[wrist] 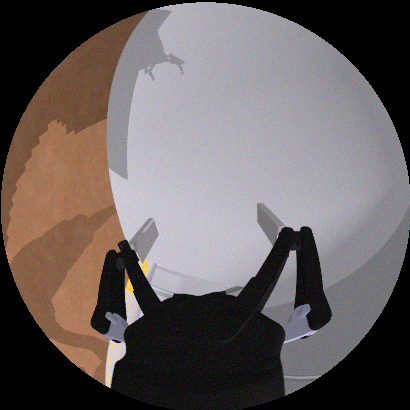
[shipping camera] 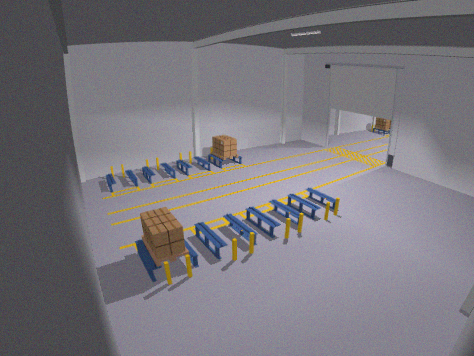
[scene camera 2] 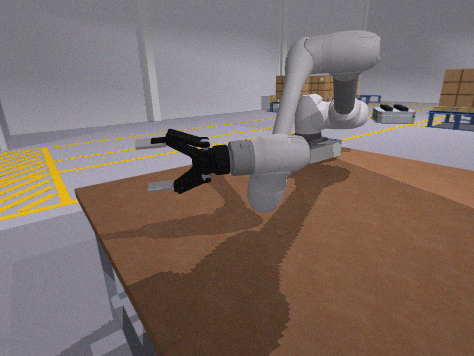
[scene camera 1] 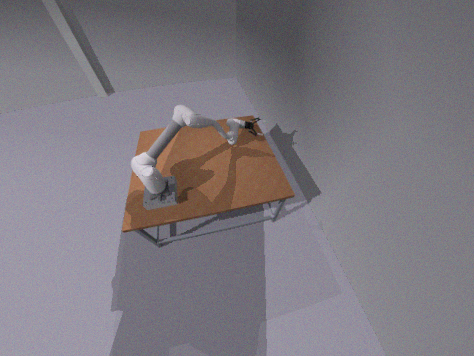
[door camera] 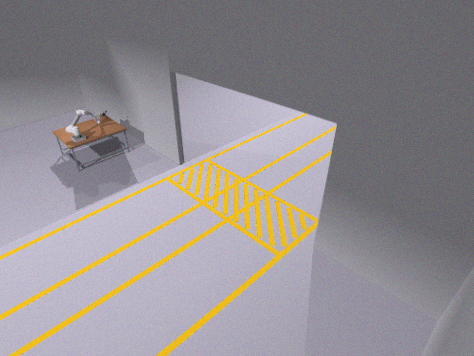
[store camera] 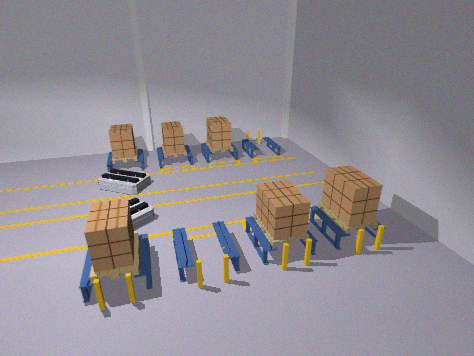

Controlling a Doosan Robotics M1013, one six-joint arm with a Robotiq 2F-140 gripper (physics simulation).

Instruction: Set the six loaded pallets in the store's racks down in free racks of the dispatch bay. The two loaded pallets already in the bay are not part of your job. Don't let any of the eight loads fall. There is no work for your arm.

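Where they show: gripper, between the fingertips: point(wrist: 204, 219) point(scene camera 2: 142, 167) point(scene camera 1: 264, 127) point(door camera: 110, 113); arm's base, origin of its link: point(scene camera 2: 307, 141) point(scene camera 1: 159, 189) point(door camera: 78, 136).
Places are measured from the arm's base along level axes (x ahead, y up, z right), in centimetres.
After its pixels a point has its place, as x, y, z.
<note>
In the store camera, six box loads stand upright on pallets in blue racks: front left point(store camera: 110, 235) {-727.2, 35.7, -14.3}, front middle point(store camera: 282, 210) {-1038.9, 32.5, -52.4}, front right point(store camera: 352, 195) {-1196.1, 40.3, -68.0}, back left point(store camera: 122, 141) {-787.9, 22.3, 550.4}, back middle point(store camera: 172, 137) {-950.0, 20.9, 533.9} and back right point(store camera: 219, 133) {-1115.4, 20.9, 515.2}. Two low carriers, a whole one point(store camera: 124, 181) {-770.3, -49.6, 389.0} and a partly hidden one point(store camera: 143, 216) {-796.2, -58.3, 184.2}, are in the lanes, bearing no load. In the shipping camera, a near load point(shipping camera: 162, 235) {1393.4, 23.4, 219.2} and a far load point(shipping camera: 225, 146) {836.0, 14.3, 729.8} stand upright in the bay; near racks point(shipping camera: 210, 240) {1264.1, -49.8, 233.3} and far racks point(shipping camera: 147, 174) {1192.6, -62.9, 820.9} are free. My gripper point(scene camera 2: 155, 165) point(wrist: 204, 219) {119.9, 16.4, -32.3} is open and empty above the table's edge.
The doorway has a hatched floor crossing point(shipping camera: 356, 156) {131.1, -84.1, 402.0} point(door camera: 245, 205) {130.3, -83.7, 452.4} with yellow lanes through it. Yellow posts point(shipping camera: 234, 249) point(store camera: 285, 256) stand behind racks. The wooden table point(scene camera 1: 250, 175) {89.1, -8.9, 6.6} bears my arm point(scene camera 1: 165, 140) {18.7, 33.0, -25.2}. A carrier point(scene camera 2: 395, 116) {-687.4, -64.4, 180.5} also shows beyond the table.
</note>
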